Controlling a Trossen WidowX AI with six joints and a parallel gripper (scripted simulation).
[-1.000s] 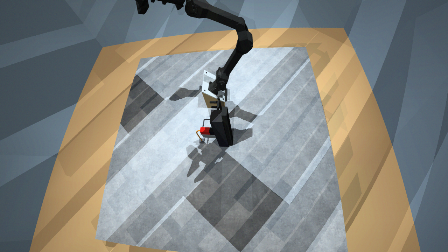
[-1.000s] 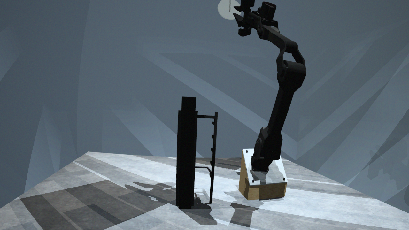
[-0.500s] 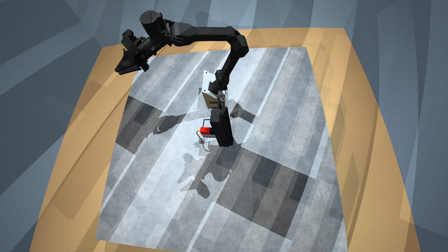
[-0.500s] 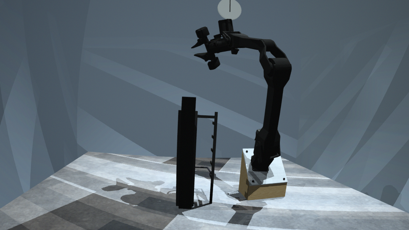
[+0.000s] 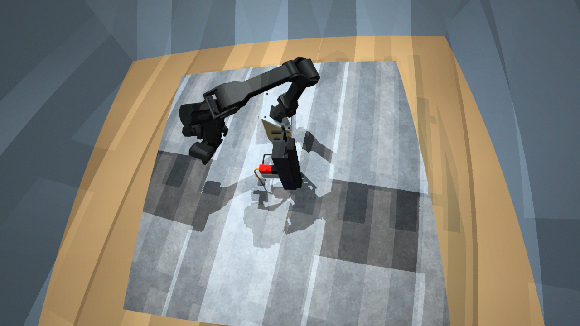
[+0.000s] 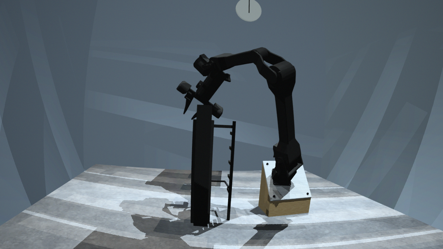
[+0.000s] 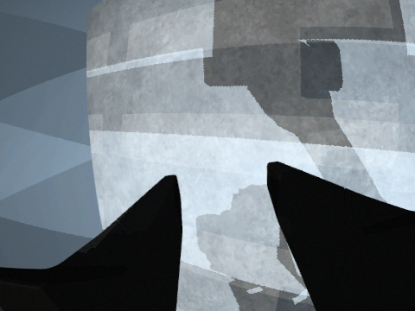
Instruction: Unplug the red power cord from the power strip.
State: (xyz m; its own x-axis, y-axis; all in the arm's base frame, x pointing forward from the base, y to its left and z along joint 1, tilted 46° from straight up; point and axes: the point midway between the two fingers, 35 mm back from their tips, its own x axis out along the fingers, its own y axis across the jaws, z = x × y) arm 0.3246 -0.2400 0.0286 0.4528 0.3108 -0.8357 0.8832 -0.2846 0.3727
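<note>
The red plug is 60 mm behind my gripper tip, 180 mm to the left of it and 160 mm below it.
</note>
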